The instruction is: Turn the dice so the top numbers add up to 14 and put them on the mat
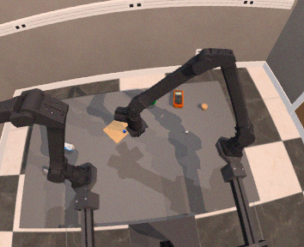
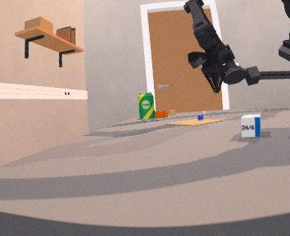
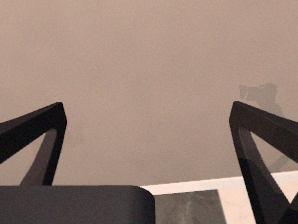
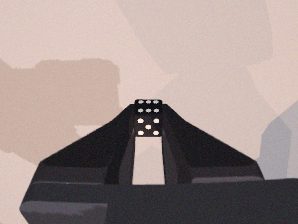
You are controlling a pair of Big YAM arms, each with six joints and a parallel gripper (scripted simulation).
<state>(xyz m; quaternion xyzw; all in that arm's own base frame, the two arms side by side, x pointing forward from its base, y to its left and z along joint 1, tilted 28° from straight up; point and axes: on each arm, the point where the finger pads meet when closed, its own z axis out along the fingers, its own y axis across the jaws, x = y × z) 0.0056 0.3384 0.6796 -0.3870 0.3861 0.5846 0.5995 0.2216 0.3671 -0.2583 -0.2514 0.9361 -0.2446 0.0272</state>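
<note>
My right gripper is now 10 cm above the blue die, 9 cm short of it and 8 cm to the right of it. The rest, counted from my right hand: mat 13 cm to the left, 11 cm below, 11 cm ahead; then black die right at my right hand.
</note>
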